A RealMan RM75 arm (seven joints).
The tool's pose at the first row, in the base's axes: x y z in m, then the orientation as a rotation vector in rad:
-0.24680 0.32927 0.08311 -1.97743 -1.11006 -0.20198
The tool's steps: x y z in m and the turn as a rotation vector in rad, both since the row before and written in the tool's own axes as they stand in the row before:
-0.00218 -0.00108 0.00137 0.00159 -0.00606 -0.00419
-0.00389 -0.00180 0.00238 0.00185 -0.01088 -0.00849
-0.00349 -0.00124 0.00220 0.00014 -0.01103 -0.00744
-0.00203 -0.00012 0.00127 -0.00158 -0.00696 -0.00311
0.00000 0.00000 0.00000 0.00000 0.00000 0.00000
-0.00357 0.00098 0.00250 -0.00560 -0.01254 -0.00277
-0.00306 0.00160 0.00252 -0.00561 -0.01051 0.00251
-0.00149 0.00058 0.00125 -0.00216 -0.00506 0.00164
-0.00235 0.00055 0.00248 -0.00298 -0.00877 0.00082
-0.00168 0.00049 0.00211 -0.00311 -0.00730 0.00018
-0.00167 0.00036 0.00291 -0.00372 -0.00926 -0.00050
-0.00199 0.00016 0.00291 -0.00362 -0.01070 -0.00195
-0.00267 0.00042 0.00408 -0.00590 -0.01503 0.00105
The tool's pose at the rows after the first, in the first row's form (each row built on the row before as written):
-0.24926 0.32918 0.08179 -1.97567 -1.11799 -0.19739
-0.25353 0.32890 0.07940 -1.97283 -1.13330 -0.19024
-0.25708 0.32854 0.07699 -1.97202 -1.14783 -0.18339
-0.25867 0.32815 0.07524 -1.97380 -1.15560 -0.17924
-0.25867 0.32815 0.07524 -1.97380 -1.15560 -0.17924
-0.26060 0.32733 0.07130 -1.98091 -1.16708 -0.17194
-0.26175 0.32665 0.06724 -1.99032 -1.17195 -0.16386
-0.26247 0.32636 0.06537 -1.99461 -1.17378 -0.15940
-0.26403 0.32633 0.06228 -2.00024 -1.17889 -0.15221
-0.26517 0.32649 0.05979 -2.00518 -1.18374 -0.14685
-0.26662 0.32721 0.05683 -2.01082 -1.19060 -0.14025
-0.26841 0.32772 0.05383 -2.01594 -1.19983 -0.13286
-0.27070 0.32842 0.04956 -2.02598 -1.20905 -0.12106

